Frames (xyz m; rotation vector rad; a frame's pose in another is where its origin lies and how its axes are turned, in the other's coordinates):
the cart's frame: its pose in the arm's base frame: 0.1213 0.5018 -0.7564 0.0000 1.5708 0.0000
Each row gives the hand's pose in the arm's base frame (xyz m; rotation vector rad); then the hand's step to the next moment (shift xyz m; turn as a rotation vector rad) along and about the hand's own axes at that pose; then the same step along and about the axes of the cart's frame.
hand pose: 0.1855 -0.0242 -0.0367 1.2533 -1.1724 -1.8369
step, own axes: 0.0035 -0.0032 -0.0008 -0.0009 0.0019 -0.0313
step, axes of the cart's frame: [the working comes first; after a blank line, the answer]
step, axes of the arm's base frame: -0.0005 -0.0019 -0.0044 0.0295 -0.0102 -0.0028

0.0044 -0.0019 -0.0005 0.0028 -0.0102 0.0295
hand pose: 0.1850 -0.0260 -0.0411 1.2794 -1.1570 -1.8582
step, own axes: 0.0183 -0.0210 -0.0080 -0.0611 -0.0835 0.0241
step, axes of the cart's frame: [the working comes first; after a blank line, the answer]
step, axes of the arm's base frame: 0.0010 -0.0086 -0.0277 -0.0005 0.0958 -0.0458

0.0277 -0.0086 0.0010 0.0458 0.0958 -0.0005
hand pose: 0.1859 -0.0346 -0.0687 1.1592 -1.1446 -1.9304
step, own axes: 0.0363 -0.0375 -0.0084 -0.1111 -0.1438 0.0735
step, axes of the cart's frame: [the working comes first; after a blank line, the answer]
step, axes of the arm's base frame: -0.0106 -0.0162 -0.0492 -0.0270 0.1815 -0.0689

0.0492 -0.0162 -0.0106 0.0689 0.1815 -0.0270
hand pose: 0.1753 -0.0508 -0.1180 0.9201 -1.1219 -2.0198
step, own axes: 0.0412 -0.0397 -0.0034 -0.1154 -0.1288 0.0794
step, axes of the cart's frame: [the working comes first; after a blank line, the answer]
step, axes of the arm's base frame: -0.0276 -0.0172 -0.0472 -0.0265 0.1811 -0.0522

0.0472 -0.0172 -0.0276 0.0522 0.1811 -0.0265
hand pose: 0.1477 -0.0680 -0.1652 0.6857 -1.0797 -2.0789
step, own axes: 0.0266 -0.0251 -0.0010 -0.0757 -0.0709 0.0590
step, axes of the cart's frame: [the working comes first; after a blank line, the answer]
step, axes of the arm's base frame: -0.0242 -0.0104 -0.0254 -0.0178 0.1164 -0.0192

0.0254 -0.0104 -0.0242 0.0192 0.1164 -0.0178
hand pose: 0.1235 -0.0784 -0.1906 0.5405 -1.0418 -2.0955
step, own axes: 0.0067 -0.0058 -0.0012 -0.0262 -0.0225 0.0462
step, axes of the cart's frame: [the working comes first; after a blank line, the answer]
step, axes of the arm's base frame: -0.0060 -0.0033 -0.0057 -0.0217 0.0525 0.0101

0.0057 -0.0033 -0.0060 -0.0101 0.0525 -0.0217
